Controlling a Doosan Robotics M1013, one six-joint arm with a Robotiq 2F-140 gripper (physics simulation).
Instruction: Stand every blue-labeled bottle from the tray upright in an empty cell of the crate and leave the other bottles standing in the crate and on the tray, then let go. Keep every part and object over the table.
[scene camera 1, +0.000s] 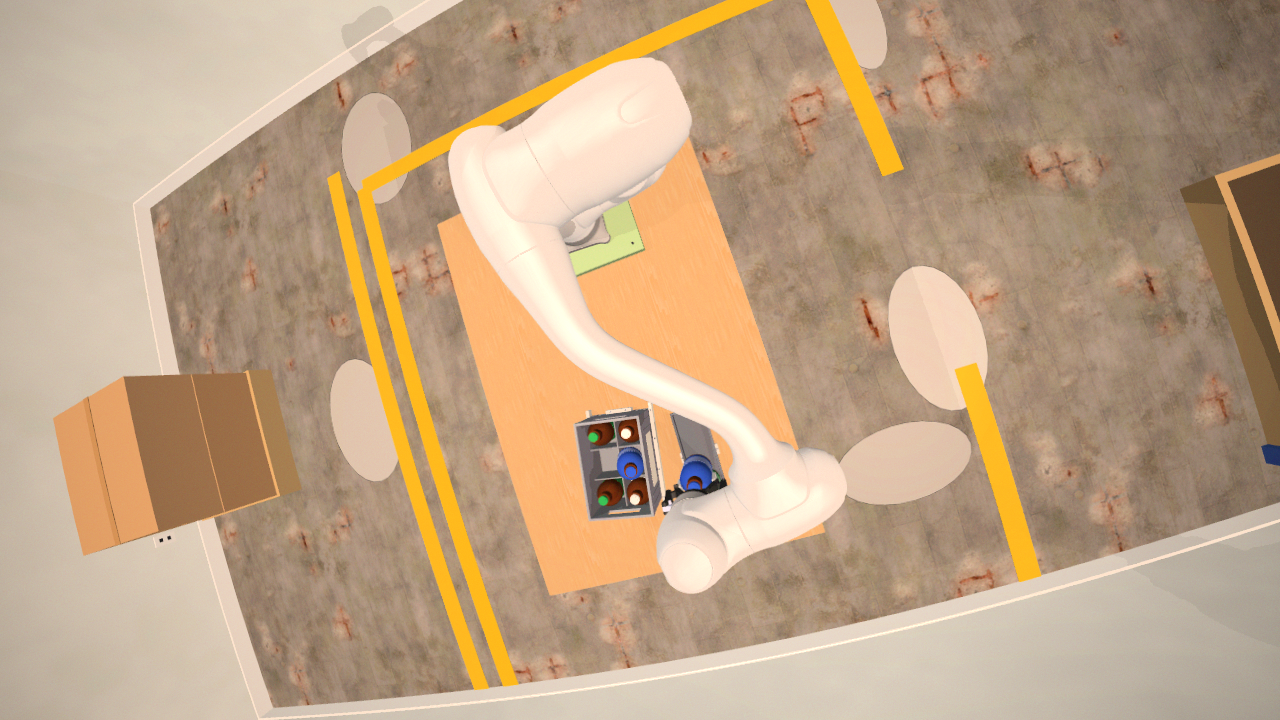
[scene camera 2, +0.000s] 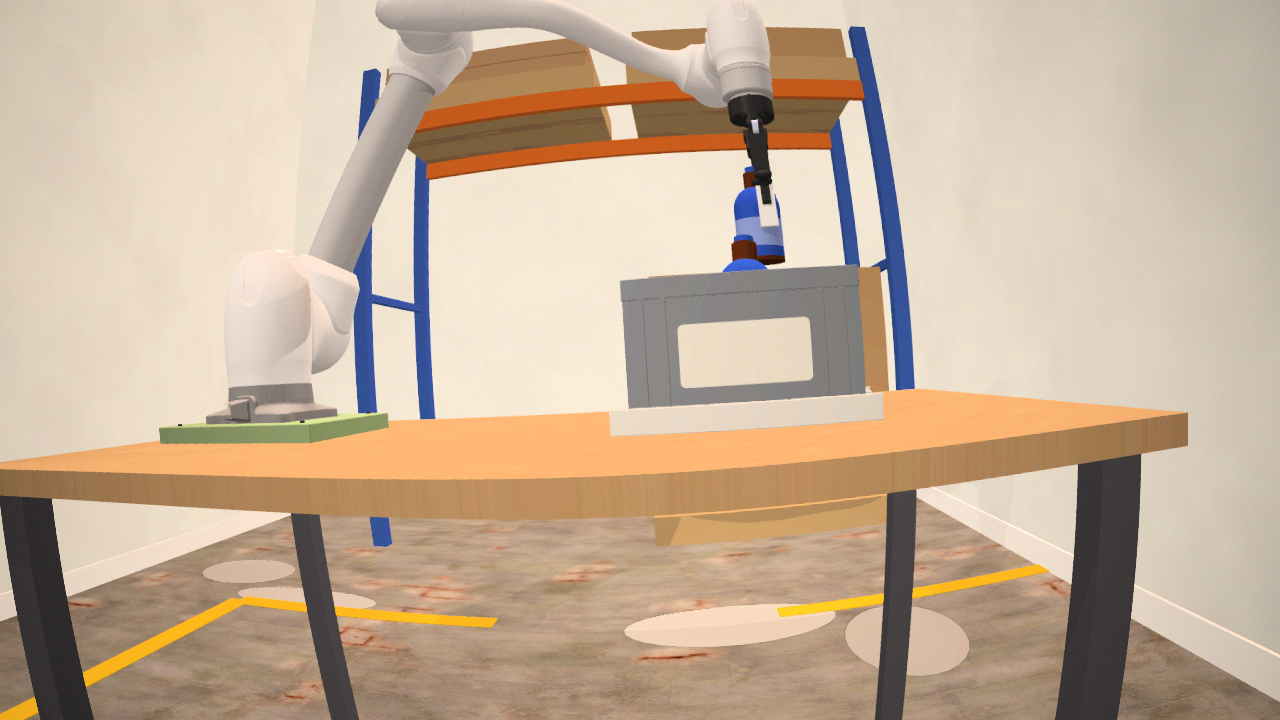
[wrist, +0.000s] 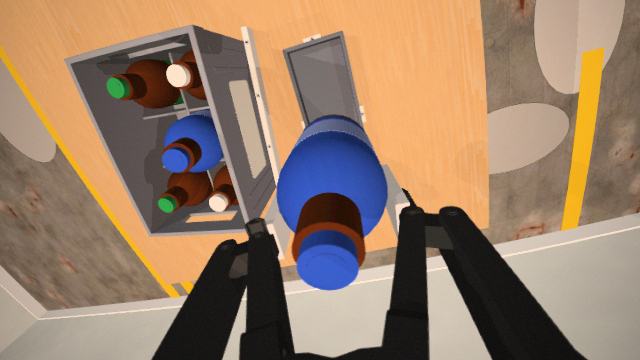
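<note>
I see my gripper (scene camera 2: 769, 231), and in the wrist view my gripper (wrist: 335, 187) is visible too. There is a blue-labeled bottle (scene camera 2: 744, 250), and there is another blue-labeled bottle (scene camera 2: 770, 245). I also see a green-capped bottle (wrist: 145, 81) and a white-capped bottle (wrist: 184, 74), as well as another green-capped bottle (wrist: 189, 188) and another white-capped bottle (wrist: 224, 195).
</note>
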